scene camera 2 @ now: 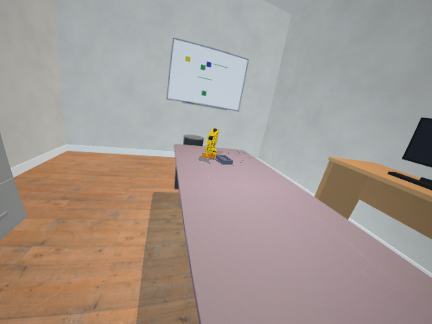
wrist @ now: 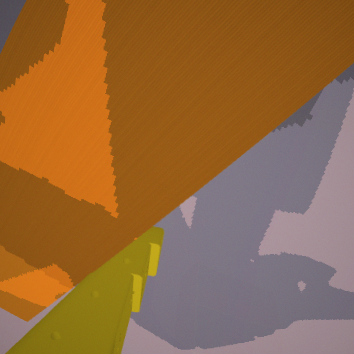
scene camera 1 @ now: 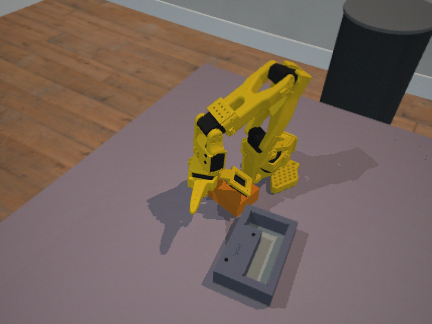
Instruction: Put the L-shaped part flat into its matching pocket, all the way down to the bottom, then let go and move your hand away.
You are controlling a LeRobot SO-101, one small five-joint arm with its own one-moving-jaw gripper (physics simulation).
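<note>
There is an orange L-shaped part [scene camera 1: 230, 199], which I also see in the wrist view at the part [wrist: 118, 118], and my gripper touches it.
</note>
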